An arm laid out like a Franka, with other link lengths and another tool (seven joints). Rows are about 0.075 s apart.
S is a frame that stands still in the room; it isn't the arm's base.
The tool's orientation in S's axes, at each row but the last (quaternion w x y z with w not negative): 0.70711 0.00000 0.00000 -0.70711; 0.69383 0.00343 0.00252 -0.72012; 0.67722 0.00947 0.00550 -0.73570; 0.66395 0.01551 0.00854 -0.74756; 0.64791 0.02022 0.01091 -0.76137
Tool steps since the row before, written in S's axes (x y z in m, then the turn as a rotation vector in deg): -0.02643 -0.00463 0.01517 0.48 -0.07 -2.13; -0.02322 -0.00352 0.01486 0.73 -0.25 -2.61; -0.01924 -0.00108 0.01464 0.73 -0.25 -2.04; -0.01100 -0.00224 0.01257 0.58 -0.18 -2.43; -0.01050 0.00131 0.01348 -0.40 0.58 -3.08
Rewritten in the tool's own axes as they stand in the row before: 0.00463 -0.02643 0.01517 0.07 0.48 -2.13; 0.00426 -0.02306 0.01492 0.24 0.74 -2.61; 0.00235 -0.01902 0.01478 0.23 0.74 -2.04; 0.00309 -0.01056 0.01277 0.19 0.58 -2.43; -0.00022 -0.01044 0.01358 -0.37 -0.52 -3.09
